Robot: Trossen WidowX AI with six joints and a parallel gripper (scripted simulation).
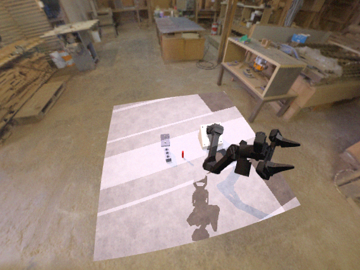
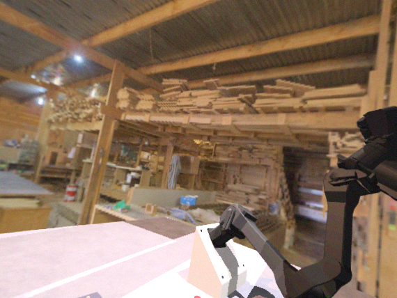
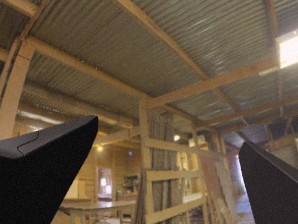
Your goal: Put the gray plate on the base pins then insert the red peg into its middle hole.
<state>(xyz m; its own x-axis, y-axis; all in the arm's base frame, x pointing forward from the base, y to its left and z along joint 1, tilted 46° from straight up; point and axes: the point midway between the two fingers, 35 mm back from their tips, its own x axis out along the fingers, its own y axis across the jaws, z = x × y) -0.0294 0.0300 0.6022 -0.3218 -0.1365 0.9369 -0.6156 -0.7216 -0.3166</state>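
The gray plate lies 420 mm ahead of my gripper tip, 350 mm to the right of it and 510 mm below it. From my gripper tip the other things lie so: base 440 mm ahead, 510 mm to the right, 540 mm below; then red peg 310 mm ahead, 330 mm to the right, 510 mm below.
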